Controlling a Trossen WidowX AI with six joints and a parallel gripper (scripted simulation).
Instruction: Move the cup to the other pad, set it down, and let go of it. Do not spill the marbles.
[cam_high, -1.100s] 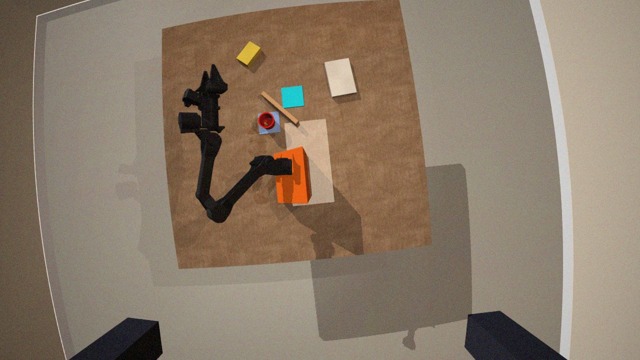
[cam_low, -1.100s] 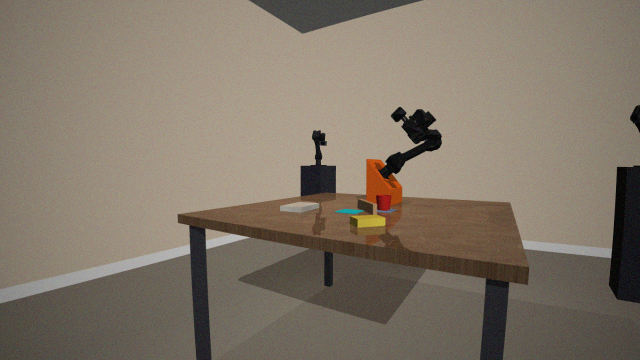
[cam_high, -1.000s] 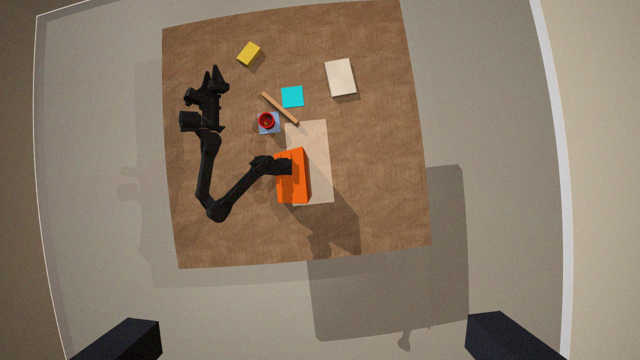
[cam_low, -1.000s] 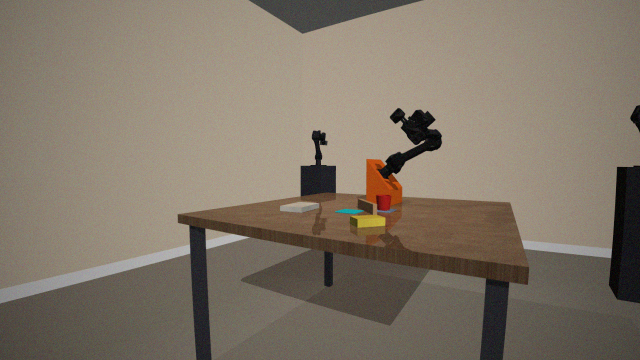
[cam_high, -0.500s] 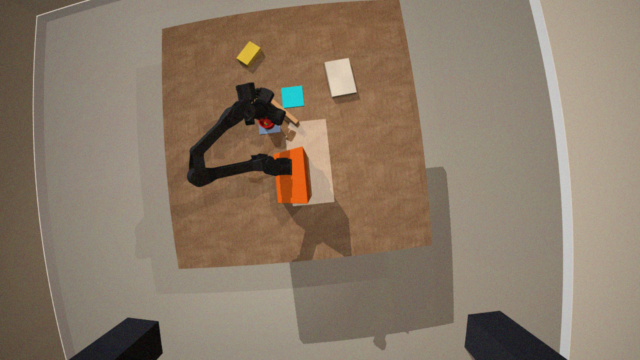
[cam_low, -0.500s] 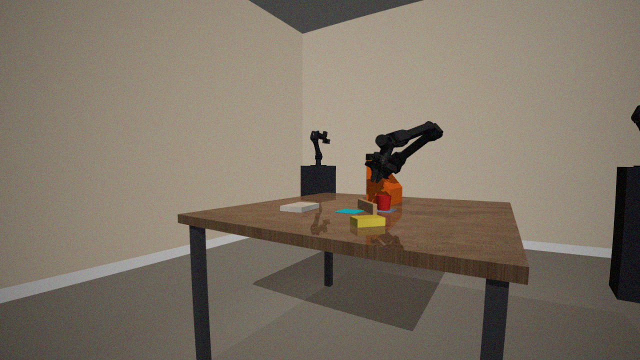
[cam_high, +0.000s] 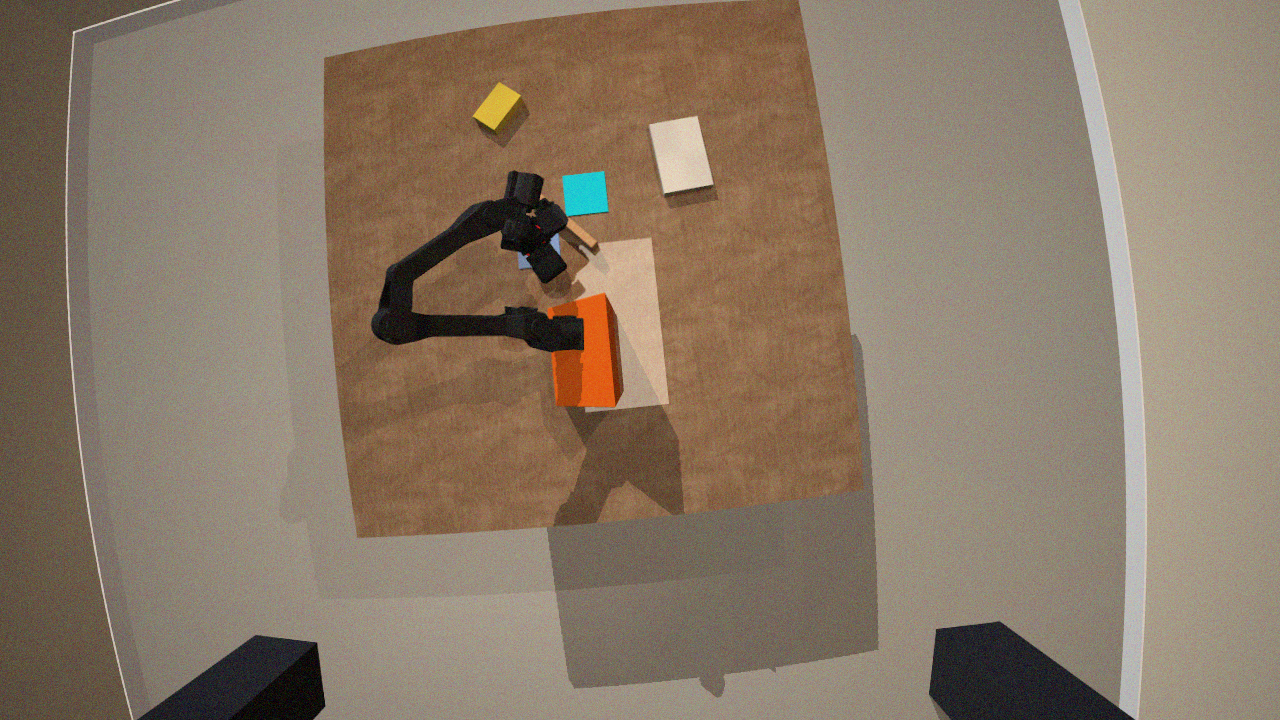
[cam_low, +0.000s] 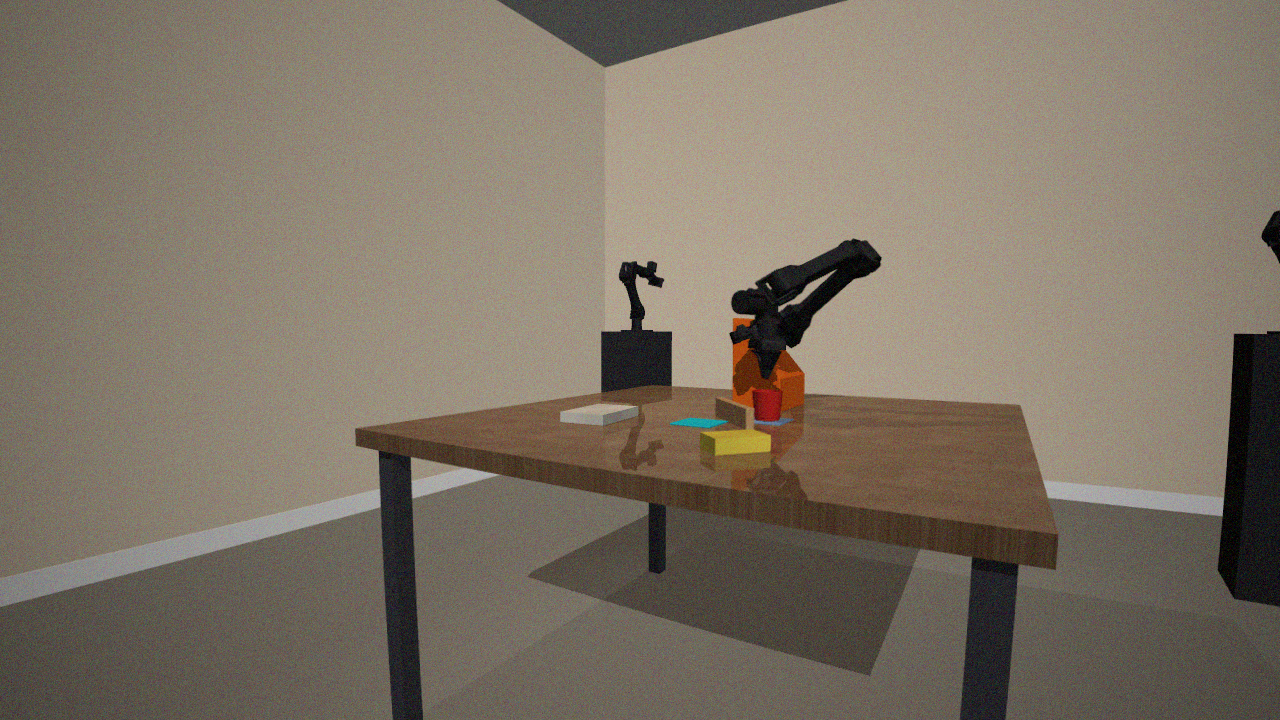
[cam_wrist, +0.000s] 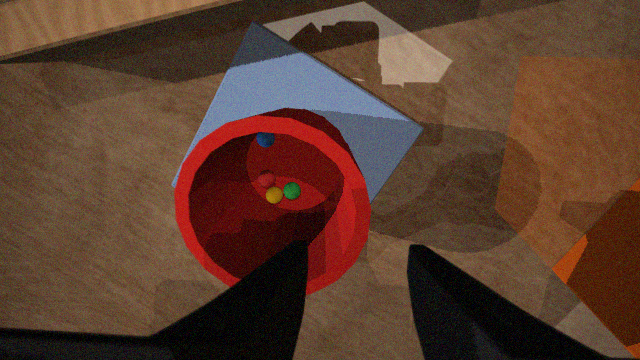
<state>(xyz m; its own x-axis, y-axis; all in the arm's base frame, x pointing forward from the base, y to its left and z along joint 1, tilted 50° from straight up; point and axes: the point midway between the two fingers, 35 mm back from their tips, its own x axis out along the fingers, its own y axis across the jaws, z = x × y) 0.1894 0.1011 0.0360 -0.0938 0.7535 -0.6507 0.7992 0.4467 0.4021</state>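
Right now the red cup is 60 mm below my gripper tip, 30 mm ahead of it and 20 mm to the left of it. Also, from my gripper tip: cyan pad 160 mm ahead, 110 mm below, 90 mm to the right; then wooden bar 90 mm below, 90 mm ahead, 40 mm to the right; then light blue pad 110 mm below, 30 mm ahead, 20 mm to the left.
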